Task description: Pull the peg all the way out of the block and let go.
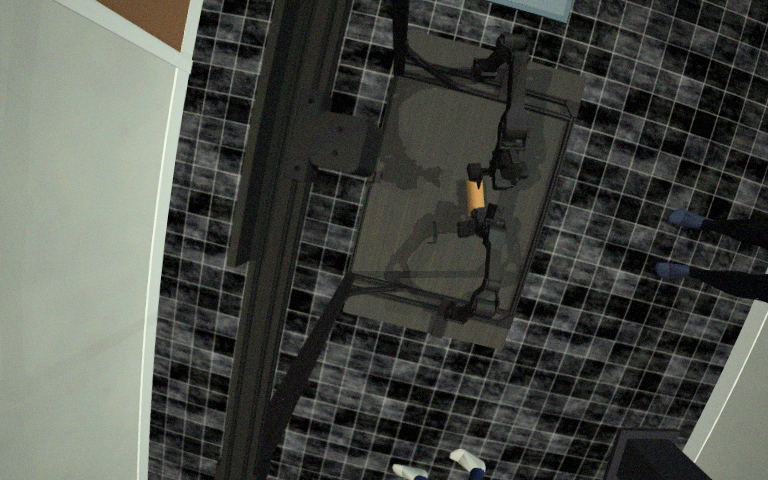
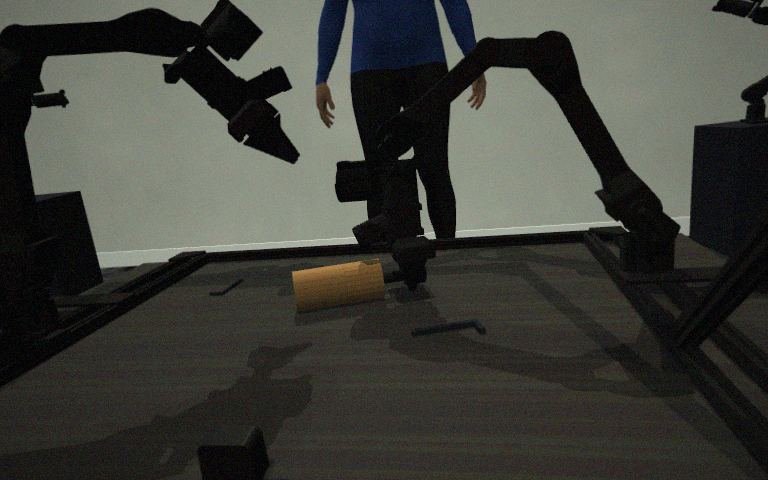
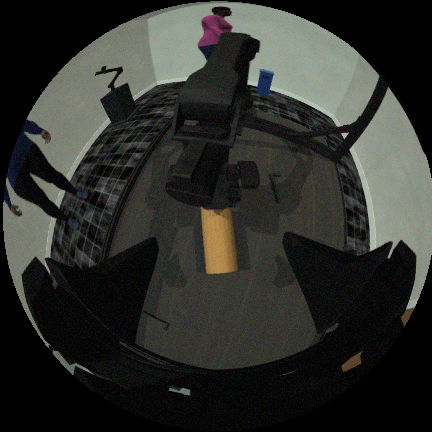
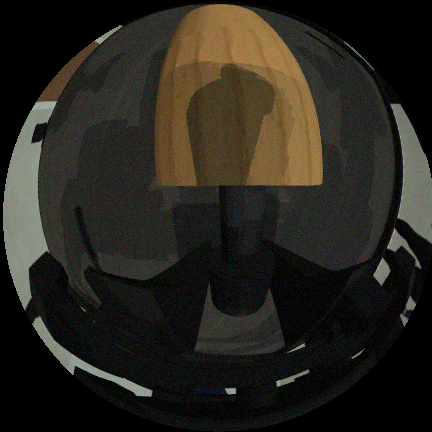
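Pixels of known places: left gripper, between the fingertips: point(image 1: 491, 187) point(image 2: 297, 159) point(image 3: 220, 241); right gripper, between the fingertips: point(image 1: 475, 226) point(image 2: 410, 287) point(image 4: 236, 245); left arm's base, origin of its link: point(image 1: 479, 73) point(image 2: 31, 330); right arm's base, origin of its link: point(image 1: 452, 308) point(image 2: 647, 271).
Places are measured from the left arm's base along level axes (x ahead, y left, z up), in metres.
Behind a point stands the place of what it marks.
The block, an orange wooden cylinder point(image 1: 474, 196) {x 0.486, y -0.047, z 0.046 m} point(image 2: 338, 286) {x 0.491, y -0.069, z 0.022 m} point(image 3: 219, 250) {x 0.462, y -0.036, z 0.047 m} point(image 4: 240, 40), lies on its side on the table point(image 2: 339, 407) {x 0.475, y -0.353, z -0.019 m}. The dark peg point(image 4: 242, 210) {x 0.576, y -0.033, z 0.024 m} point(image 2: 392, 275) {x 0.583, y -0.040, z 0.018 m} sticks out of the block's end nearer the right arm; its inner end is hidden. My right gripper point(image 4: 236, 245) {x 0.612, y -0.030, z -0.011 m} point(image 2: 413, 283) {x 0.612, y -0.030, z -0.011 m} points down and is shut on the peg, by its wider head, a short way from the block's end face. My left gripper point(image 2: 296, 160) {x 0.454, y -0.033, z 0.226 m} point(image 3: 220, 241) {x 0.454, y -0.033, z 0.226 m} is open and empty, its fingers wide apart, high above the block's other end.
One dark L-shaped key point(image 2: 450, 327) {x 0.637, y -0.207, z -0.014 m} point(image 3: 275, 189) {x 0.620, y -0.203, z -0.011 m} point(image 1: 433, 232) {x 0.630, y -0.205, z -0.011 m} lies in front of the right gripper. Another L-shaped key point(image 2: 227, 287) {x 0.281, y 0.123, z -0.012 m} point(image 3: 157, 320) {x 0.280, y 0.124, z -0.012 m} lies beyond the block to the left. A dark angular object point(image 2: 232, 461) {x 0.386, y -0.470, z 0.020 m} stands at the front. Dark rails point(image 2: 611, 288) edge the table.
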